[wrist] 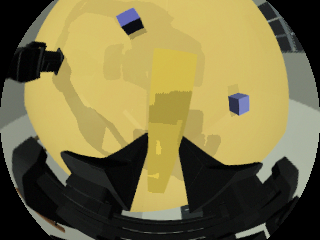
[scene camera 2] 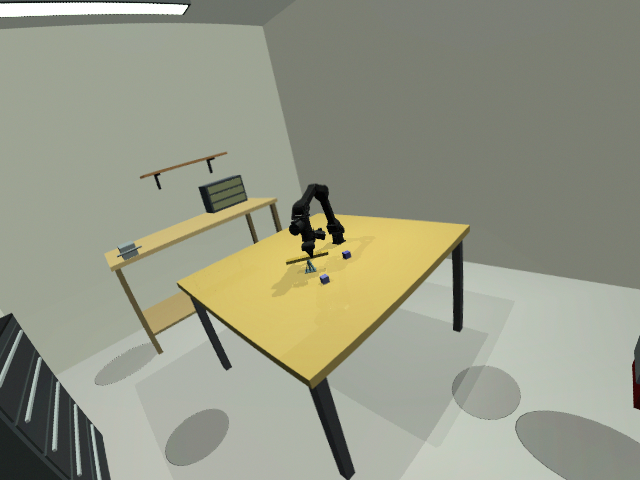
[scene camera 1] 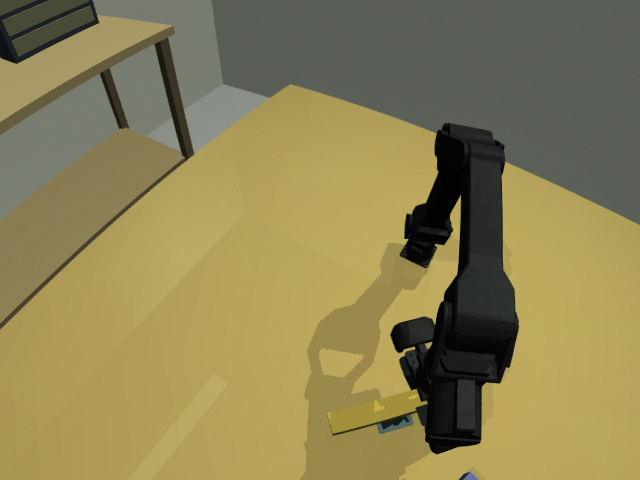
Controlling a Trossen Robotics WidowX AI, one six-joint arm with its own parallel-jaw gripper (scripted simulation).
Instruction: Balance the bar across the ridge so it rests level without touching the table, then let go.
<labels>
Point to a yellow bar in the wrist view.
At 173, 72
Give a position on a yellow bar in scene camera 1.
At 396, 406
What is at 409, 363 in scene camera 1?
My gripper.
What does my gripper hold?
A yellow bar.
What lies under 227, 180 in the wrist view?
My gripper.
</labels>
